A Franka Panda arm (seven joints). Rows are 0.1 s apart.
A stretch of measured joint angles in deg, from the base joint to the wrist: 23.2 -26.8 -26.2 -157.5 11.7 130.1 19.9; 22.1 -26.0 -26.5 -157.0 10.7 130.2 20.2; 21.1 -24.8 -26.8 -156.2 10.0 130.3 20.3; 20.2 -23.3 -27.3 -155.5 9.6 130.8 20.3; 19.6 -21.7 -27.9 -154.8 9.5 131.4 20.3; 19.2 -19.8 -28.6 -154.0 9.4 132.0 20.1; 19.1 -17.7 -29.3 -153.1 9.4 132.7 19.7
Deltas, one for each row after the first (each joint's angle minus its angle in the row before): -1.1 0.8 -0.3 0.5 -1.0 0.1 0.3; -1.0 1.2 -0.3 0.8 -0.7 0.1 0.1; -0.9 1.5 -0.5 0.7 -0.4 0.5 0.0; -0.6 1.6 -0.6 0.7 -0.1 0.6 0.0; -0.4 1.9 -0.7 0.8 -0.1 0.6 -0.2; -0.1 2.1 -0.7 0.9 0.0 0.7 -0.4
